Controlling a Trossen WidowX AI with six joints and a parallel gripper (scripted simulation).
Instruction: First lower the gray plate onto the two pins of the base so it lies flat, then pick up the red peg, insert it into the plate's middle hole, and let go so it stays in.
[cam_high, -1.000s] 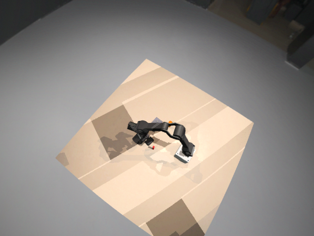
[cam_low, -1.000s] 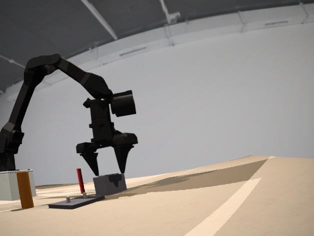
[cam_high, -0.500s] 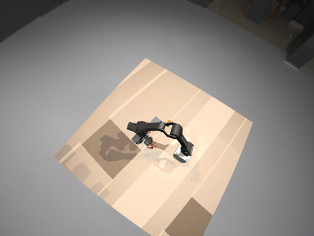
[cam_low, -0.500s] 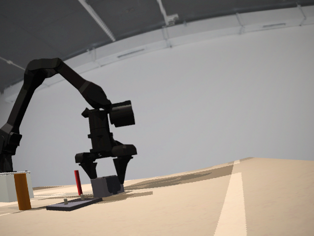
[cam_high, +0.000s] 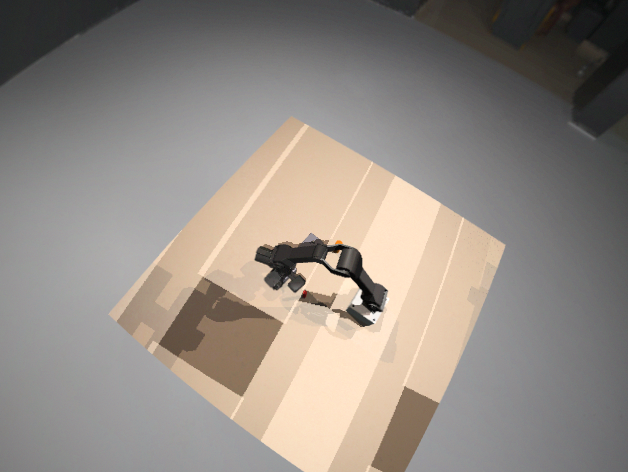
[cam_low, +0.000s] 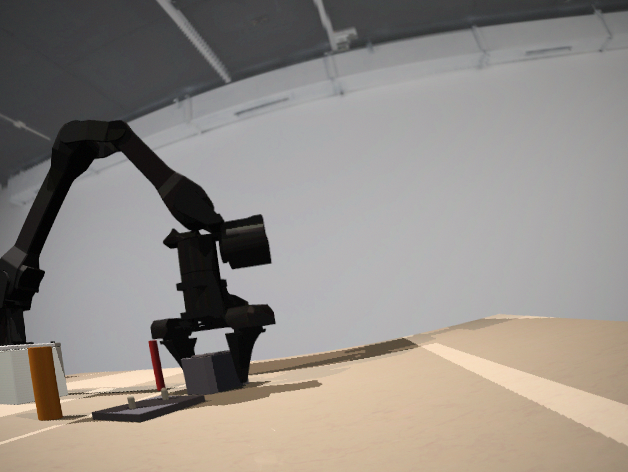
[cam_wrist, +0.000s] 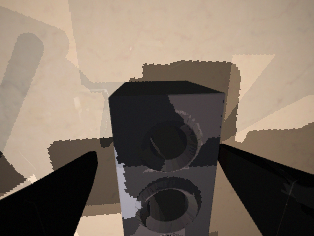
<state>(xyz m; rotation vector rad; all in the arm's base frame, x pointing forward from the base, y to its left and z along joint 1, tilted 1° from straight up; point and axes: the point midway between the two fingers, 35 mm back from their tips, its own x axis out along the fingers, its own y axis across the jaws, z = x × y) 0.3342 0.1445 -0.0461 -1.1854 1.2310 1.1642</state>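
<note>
Right now the gray plate is 30 mm above my gripper tip. From my gripper tip the other things lie so: orange cylinder: 80 mm behind, 240 mm to the right, 30 mm above; then red peg: 120 mm behind, 30 mm above.
</note>
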